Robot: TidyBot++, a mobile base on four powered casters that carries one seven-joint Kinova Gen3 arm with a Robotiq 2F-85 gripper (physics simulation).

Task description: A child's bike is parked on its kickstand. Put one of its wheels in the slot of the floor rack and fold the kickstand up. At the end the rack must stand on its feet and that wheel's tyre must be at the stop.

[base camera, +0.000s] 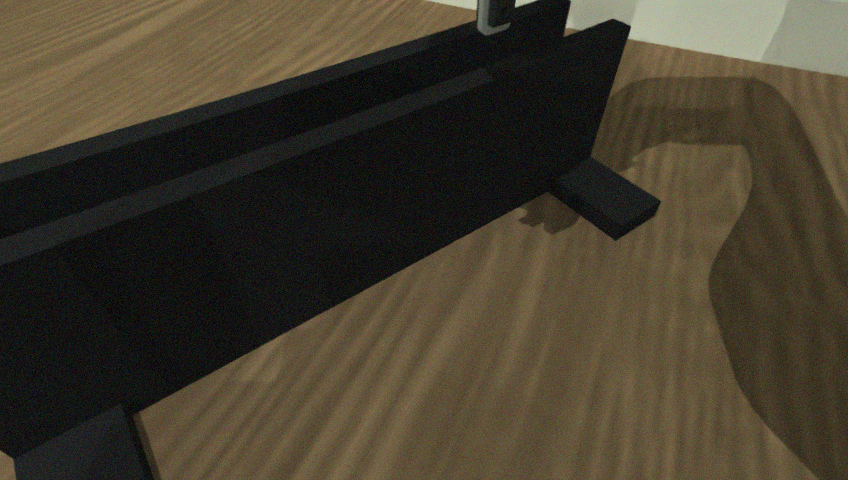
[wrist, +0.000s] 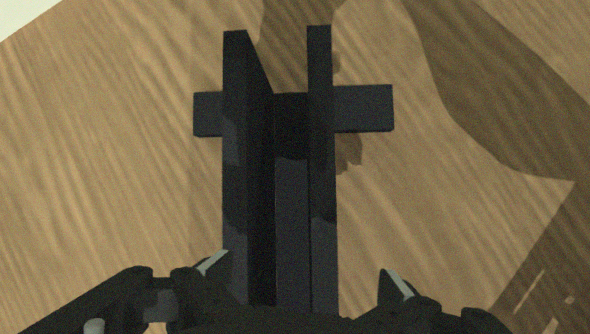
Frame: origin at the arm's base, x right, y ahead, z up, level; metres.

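Seen in the pictures: gripper, fingertip midpoint: (base camera: 454,6) (wrist: 303,276).
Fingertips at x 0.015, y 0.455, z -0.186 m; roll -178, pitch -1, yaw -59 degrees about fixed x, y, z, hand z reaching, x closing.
Note:
Offsets run from my fingertips to a thing's middle. "spot": to the spot under its first point. Level surfaces: height alone.
The black floor rack @(dx -0.082, dy -0.036, dz -0.131 m) (base camera: 333,220) (wrist: 322,200) stands upright on its feet, two long parallel walls with a narrow slot between them. A foot @(dx +0.164, dy +0.038, dz -0.201 m) (base camera: 609,199) (wrist: 364,109) lies flat on the floor near one end, and part of another foot @(spot: dx -0.231, dy -0.231, dz -0.191 m) (base camera: 80,449) shows at lower left in the base view. My gripper (wrist: 303,276) is open and above the rack. Its left fingertip overlaps the left wall in the wrist view; its right fingertip is out past the right wall. One fingertip shows at the top of the base view. No bike, wheel or kickstand shows. I cannot make out the stop.
The wooden floor @(dz -0.211 m) (base camera: 476,333) (wrist: 115,190) runs around the rack. A pale wall (base camera: 708,29) (wrist: 20,15) stands beyond, at the top right in the base view and top left in the wrist view. Broad shadows fall on the floor to the right in both views.

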